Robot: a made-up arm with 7 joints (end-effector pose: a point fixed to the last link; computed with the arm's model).
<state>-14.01 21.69 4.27 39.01 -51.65 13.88 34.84</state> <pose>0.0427 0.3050 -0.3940 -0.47 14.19 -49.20</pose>
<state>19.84 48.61 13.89 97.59 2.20 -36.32 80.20</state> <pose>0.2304 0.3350 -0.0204 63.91 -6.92 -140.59</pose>
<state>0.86 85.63 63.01 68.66 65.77 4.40 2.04</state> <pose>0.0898 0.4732 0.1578 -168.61 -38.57 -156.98</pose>
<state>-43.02 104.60 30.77 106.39 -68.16 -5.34 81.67</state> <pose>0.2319 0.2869 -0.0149 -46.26 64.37 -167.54</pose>
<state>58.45 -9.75 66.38 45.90 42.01 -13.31 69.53</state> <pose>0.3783 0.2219 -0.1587 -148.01 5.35 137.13</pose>
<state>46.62 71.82 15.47 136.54 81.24 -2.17 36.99</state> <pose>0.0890 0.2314 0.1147 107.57 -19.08 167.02</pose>
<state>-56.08 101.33 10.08 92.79 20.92 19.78 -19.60</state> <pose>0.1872 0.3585 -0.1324 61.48 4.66 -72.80</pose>
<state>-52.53 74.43 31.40 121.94 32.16 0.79 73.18</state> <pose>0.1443 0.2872 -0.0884 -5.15 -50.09 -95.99</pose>
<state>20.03 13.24 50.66 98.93 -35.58 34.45 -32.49</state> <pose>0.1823 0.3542 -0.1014 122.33 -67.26 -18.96</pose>
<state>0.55 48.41 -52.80 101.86 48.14 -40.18 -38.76</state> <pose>0.1314 0.1754 -0.2521 -90.18 -69.90 90.15</pose>
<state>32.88 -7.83 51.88 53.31 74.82 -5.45 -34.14</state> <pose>0.2972 0.2325 -0.2610 -36.34 13.74 135.09</pose>
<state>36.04 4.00 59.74 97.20 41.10 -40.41 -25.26</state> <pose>0.2024 0.3468 -0.0929 -95.09 5.36 -156.40</pose>
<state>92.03 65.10 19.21 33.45 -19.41 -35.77 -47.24</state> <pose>0.1356 0.5408 0.1183 -127.63 -22.24 -106.31</pose>
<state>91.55 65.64 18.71 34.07 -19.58 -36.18 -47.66</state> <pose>0.1325 0.5407 0.1193 -128.30 -21.33 -105.02</pose>
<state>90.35 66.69 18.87 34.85 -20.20 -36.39 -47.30</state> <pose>0.1261 0.5421 0.1186 -130.16 -20.76 -102.82</pose>
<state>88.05 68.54 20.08 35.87 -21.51 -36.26 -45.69</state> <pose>0.1138 0.5452 0.1162 -133.90 -20.63 -99.18</pose>
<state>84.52 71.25 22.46 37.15 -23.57 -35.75 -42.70</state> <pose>0.0950 0.5492 0.1131 -139.73 -20.70 -93.89</pose>
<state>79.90 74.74 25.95 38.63 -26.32 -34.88 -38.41</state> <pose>0.0699 0.5527 0.1118 -147.43 -20.59 -87.08</pose>
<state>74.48 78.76 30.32 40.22 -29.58 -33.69 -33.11</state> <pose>0.0408 0.5536 0.1148 -156.32 -19.91 -79.25</pose>
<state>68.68 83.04 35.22 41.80 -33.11 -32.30 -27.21</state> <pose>0.0105 0.5507 0.1233 -165.44 -18.46 -71.13</pose>
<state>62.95 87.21 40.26 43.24 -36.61 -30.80 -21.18</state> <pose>-0.0170 0.5440 0.1366 -173.81 -16.47 -63.55</pose>
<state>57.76 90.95 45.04 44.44 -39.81 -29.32 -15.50</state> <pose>-0.0393 0.5348 0.1523 179.22 -14.38 -57.12</pose>
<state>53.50 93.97 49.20 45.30 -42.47 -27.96 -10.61</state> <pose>-0.0555 0.5253 0.1670 173.91 -12.76 -52.19</pose>
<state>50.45 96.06 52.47 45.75 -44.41 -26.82 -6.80</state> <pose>-0.0659 0.5179 0.1778 170.19 -11.97 -48.90</pose>
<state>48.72 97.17 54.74 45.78 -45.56 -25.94 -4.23</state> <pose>-0.0719 0.5141 0.1832 167.89 -12.16 -47.17</pose>
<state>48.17 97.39 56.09 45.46 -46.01 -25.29 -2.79</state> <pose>-0.0747 0.5141 0.1832 166.71 -13.26 -46.74</pose>
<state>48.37 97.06 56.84 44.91 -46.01 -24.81 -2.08</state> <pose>-0.0754 0.5166 0.1797 166.23 -14.88 -47.12</pose>
